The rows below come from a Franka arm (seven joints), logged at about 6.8 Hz.
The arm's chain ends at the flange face. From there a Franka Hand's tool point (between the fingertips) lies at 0.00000 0.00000 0.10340 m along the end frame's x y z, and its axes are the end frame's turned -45 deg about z.
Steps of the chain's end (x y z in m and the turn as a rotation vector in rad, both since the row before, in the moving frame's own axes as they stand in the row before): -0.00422, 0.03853, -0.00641, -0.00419, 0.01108, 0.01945; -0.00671, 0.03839, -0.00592, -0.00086, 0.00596, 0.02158; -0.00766, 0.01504, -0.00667, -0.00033, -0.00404, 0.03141; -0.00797, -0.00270, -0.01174, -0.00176, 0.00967, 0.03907; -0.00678, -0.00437, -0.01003, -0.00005, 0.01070, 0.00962
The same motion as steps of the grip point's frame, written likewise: -0.02974, 0.02538, -0.00642, -0.01080, 0.00487, 0.01945; -0.03152, 0.02290, -0.00592, -0.00482, 0.00361, 0.02158; -0.01637, 0.00494, -0.00667, 0.00262, -0.00309, 0.03141; -0.00316, -0.00670, -0.01174, -0.00808, 0.00559, 0.03907; -0.00093, -0.00709, -0.01004, -0.00760, 0.00753, 0.00962
